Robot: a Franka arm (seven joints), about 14 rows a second.
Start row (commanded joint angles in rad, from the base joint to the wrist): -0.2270 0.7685 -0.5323 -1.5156 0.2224 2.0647 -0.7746
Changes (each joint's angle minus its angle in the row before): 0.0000 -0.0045 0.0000 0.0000 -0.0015 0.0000 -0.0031; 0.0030 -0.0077 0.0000 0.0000 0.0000 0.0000 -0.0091; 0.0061 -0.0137 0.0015 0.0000 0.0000 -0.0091 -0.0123; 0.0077 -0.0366 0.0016 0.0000 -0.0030 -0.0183 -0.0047; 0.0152 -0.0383 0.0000 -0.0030 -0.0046 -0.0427 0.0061; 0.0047 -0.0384 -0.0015 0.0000 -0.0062 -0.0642 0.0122; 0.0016 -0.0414 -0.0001 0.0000 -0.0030 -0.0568 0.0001; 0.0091 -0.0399 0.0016 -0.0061 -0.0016 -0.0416 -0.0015
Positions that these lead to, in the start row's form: -0.2270 0.7640 -0.5323 -1.5156 0.2209 2.0647 -0.7777; -0.2240 0.7563 -0.5323 -1.5156 0.2209 2.0647 -0.7868; -0.2179 0.7426 -0.5308 -1.5156 0.2209 2.0556 -0.7991; -0.2102 0.7060 -0.5292 -1.5156 0.2179 2.0373 -0.8038; -0.1950 0.6677 -0.5292 -1.5186 0.2133 1.9946 -0.7977; -0.1903 0.6293 -0.5307 -1.5186 0.2071 1.9304 -0.7855; -0.1887 0.5879 -0.5308 -1.5186 0.2041 1.8736 -0.7854; -0.1796 0.5480 -0.5292 -1.5247 0.2025 1.8320 -0.7869
